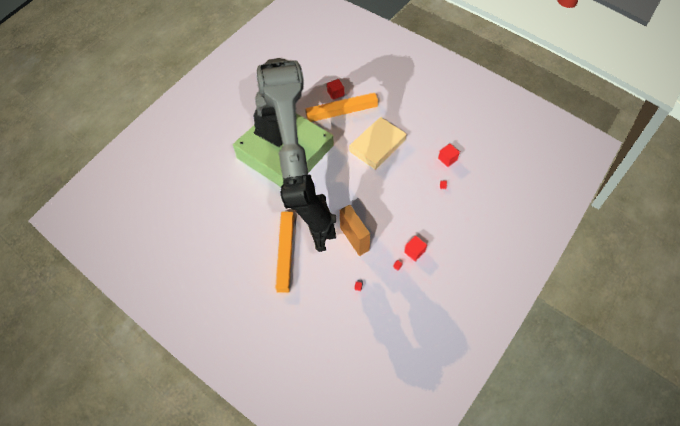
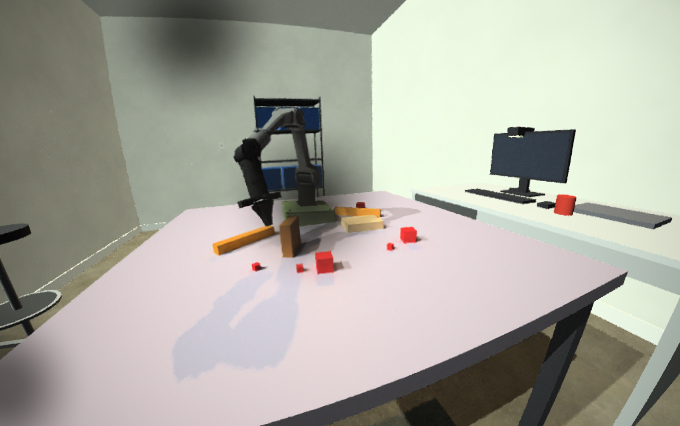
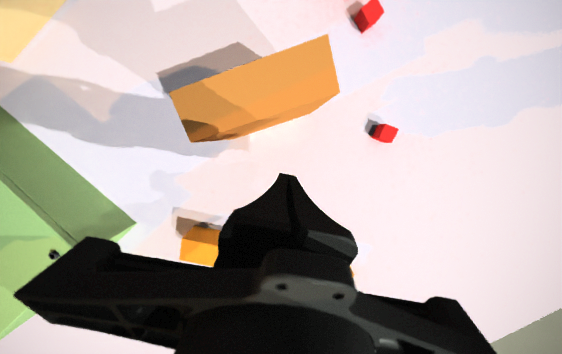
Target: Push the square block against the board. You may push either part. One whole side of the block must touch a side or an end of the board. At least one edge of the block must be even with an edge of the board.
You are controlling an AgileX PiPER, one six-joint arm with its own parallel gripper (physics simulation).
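An orange-brown block [image 1: 356,230] [image 2: 290,236] [image 3: 260,82], which looks like the square block, stands upright on a narrow side near the middle of the table. A pale yellow slab [image 1: 377,142] [image 2: 362,223] [image 3: 22,22], which looks like the board, lies flat, nearer the robot's base and apart from the block. My gripper [image 1: 320,248] [image 2: 269,223] [image 3: 285,184] is shut and empty. Its tips are beside the block's broad face, on the side toward the long orange bar, with a gap between. Their exact height above the table is hard to tell.
One long orange bar [image 1: 285,251] [image 2: 243,239] [image 3: 200,245] lies beyond my gripper from the block. Another orange bar [image 1: 342,106] [image 2: 357,211] lies near the green base [image 1: 260,163] [image 2: 306,216] [image 3: 45,180]. Red cubes [image 1: 416,247] [image 2: 324,262], large and small, lie around.
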